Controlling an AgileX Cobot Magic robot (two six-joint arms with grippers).
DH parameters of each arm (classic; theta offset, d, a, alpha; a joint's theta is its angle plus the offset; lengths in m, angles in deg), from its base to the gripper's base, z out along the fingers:
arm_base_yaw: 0 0.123 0 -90
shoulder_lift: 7.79 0 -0.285 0
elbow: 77.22 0 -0.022 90
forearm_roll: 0 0.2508 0 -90
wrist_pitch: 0 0 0.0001 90
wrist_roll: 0 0.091 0 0
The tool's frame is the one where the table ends.
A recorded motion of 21 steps. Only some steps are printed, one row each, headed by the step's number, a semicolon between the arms.
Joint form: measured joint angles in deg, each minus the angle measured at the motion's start. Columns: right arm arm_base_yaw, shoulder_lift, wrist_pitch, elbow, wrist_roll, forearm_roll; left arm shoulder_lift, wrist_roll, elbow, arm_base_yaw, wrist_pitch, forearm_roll.
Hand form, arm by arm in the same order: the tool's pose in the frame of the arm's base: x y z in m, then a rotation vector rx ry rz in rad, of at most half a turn. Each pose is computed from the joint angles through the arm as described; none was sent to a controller.
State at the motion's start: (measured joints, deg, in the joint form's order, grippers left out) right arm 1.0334 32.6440 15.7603 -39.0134 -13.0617 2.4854; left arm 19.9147 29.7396 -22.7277 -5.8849 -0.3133 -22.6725
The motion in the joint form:
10: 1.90 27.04 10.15 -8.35 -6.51 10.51; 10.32 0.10 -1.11 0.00 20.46 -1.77
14: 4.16 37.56 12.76 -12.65 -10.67 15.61; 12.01 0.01 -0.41 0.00 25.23 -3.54
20: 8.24 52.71 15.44 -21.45 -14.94 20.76; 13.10 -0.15 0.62 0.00 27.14 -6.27
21: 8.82 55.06 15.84 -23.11 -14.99 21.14; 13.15 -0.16 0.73 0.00 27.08 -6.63
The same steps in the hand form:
10: 0.2178 0.0201 0.3271 -0.2580 2.1226 0.0551; 0.1095 -0.0244 0.2837 0.3059 1.8915 -0.1271
14: 0.2554 0.0368 0.3054 -0.3331 2.2544 0.1469; 0.1102 -0.0284 0.2706 0.3214 2.0030 -0.1922
20: 0.3102 0.0695 0.2756 -0.4516 2.3759 0.2611; 0.1104 -0.0314 0.2611 0.3003 2.0654 -0.2571
21: 0.3188 0.0748 0.2709 -0.4627 2.3918 0.2757; 0.1105 -0.0316 0.2605 0.2950 2.0669 -0.2632

